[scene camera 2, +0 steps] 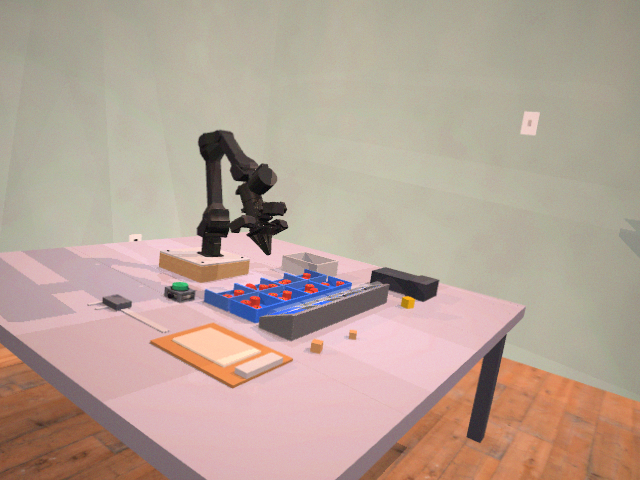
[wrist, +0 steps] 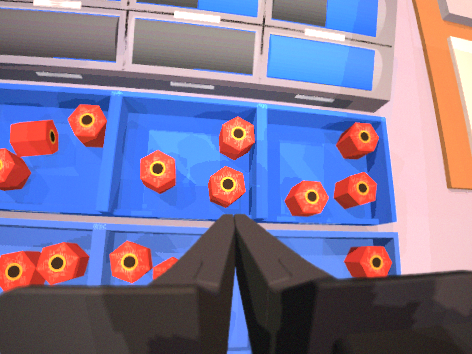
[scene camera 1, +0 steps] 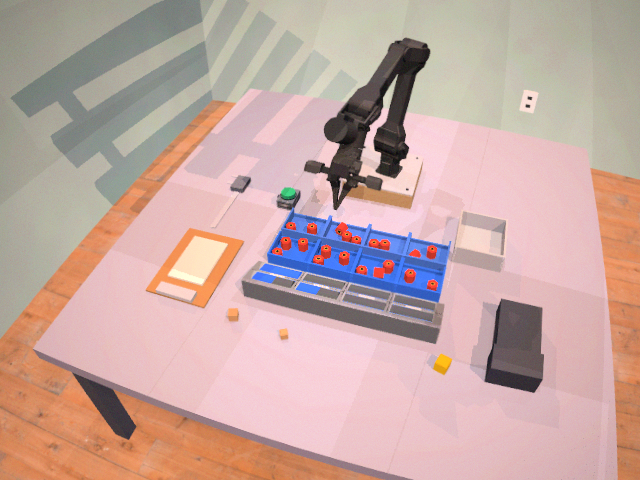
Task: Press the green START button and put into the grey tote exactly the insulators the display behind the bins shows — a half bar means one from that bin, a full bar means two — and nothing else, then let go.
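The green START button (scene camera 1: 288,193) (scene camera 2: 179,285) stands left of the arm base. Red insulators (scene camera 1: 344,257) (scene camera 2: 254,302) (wrist: 157,170) lie in two rows of blue bins (scene camera 1: 336,269) (scene camera 2: 244,311) (wrist: 113,160). The display (scene camera 1: 336,310) (scene camera 2: 330,315) shows, in scene camera 1, a full blue bar above a half bar in the leftmost column. The second column has a dark bar above a half bar; the other two columns are dark. The grey tote (scene camera 1: 478,259) (scene camera 2: 294,264) looks empty. My gripper (scene camera 1: 336,207) (scene camera 2: 268,253) (wrist: 233,225) is shut and empty, raised near the back row.
An orange clipboard (scene camera 1: 155,286) (scene camera 2: 232,381) lies left of the display. A dark adapter (scene camera 1: 240,183) (scene camera 2: 116,301) lies beyond the button. Two small orange cubes (scene camera 1: 233,314) (scene camera 1: 283,334) and a yellow cube (scene camera 1: 442,363) (scene camera 2: 407,302) lie in front. A black block (scene camera 1: 516,335) (scene camera 2: 403,283) stands right.
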